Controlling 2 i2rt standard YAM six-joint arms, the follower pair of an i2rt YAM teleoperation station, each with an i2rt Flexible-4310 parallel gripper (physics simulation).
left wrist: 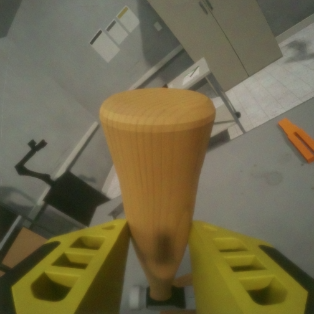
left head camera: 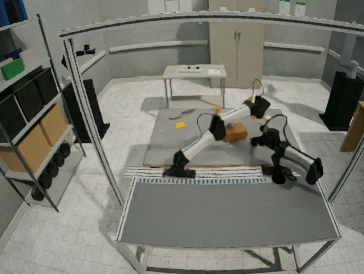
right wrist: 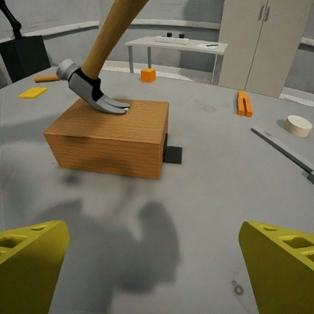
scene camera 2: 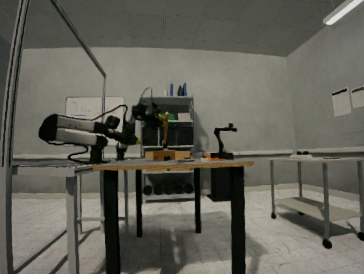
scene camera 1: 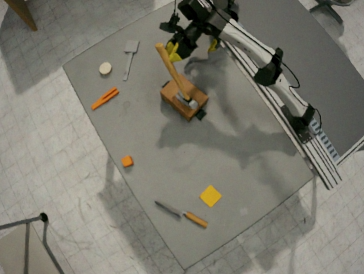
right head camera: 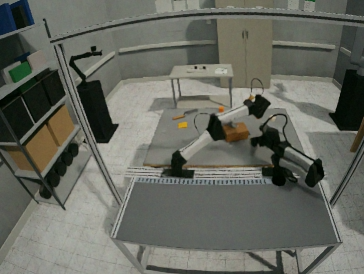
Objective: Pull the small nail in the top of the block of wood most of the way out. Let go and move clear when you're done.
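Seen in the pictures: left gripper, fingertip midpoint: [scene camera 2: 166,122] [scene camera 1: 167,60]; right gripper, fingertip midpoint: [left head camera: 257,136] [scene camera 2: 138,143] [right head camera: 257,136]; left arm's base, link origin: [left head camera: 179,174] [scene camera 1: 296,123] [right head camera: 177,173]; right arm's base, link origin: [left head camera: 276,171] [scene camera 2: 96,162] [right head camera: 277,172].
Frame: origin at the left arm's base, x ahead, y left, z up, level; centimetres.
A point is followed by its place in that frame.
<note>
The wooden block [scene camera 1: 199,95] @[z 7.3, x 34.1, y -30.7 cm] [right wrist: 107,155] [left head camera: 236,135] @[z 4.8, x 33.8, y -35.9 cm] lies on the grey table. A claw hammer [scene camera 1: 170,62] @[z 26.9, x 41.1, y -40.0 cm] [right wrist: 111,37] [left wrist: 157,165] rests with its head on the block's top, handle leaning up. In the right wrist view the small nail [right wrist: 126,111] is at the claw tips, its head showing slightly above the wood; how far it is out is hard to tell. My left gripper [left wrist: 158,227] [scene camera 1: 172,51] is shut on the hammer's handle below its rounded end. My right gripper [right wrist: 153,231] [scene camera 1: 213,45] is open and empty, over the table apart from the block.
A black piece [right wrist: 172,154] [scene camera 1: 200,114] @[z 0.7, x 36.6, y -24.9 cm] sticks out at the block's end. Also on the table are an orange cube [scene camera 1: 127,161] @[z 3.9, x 72.5, y -22.4 cm], a yellow square [scene camera 1: 210,195] @[z 1.0, x 50.4, y 6.2 cm], a wooden-handled blade [scene camera 1: 196,220] @[z 2.7, x 60.4, y 11.8 cm], an orange clip [scene camera 1: 105,98] @[z 1.8, x 68.9, y -52.4 cm], a pale disc [scene camera 1: 105,68] @[z 2.6, x 62.7, y -65.4 cm] and a grey scraper [scene camera 1: 128,62] @[z 1.3, x 52.1, y -63.0 cm].
</note>
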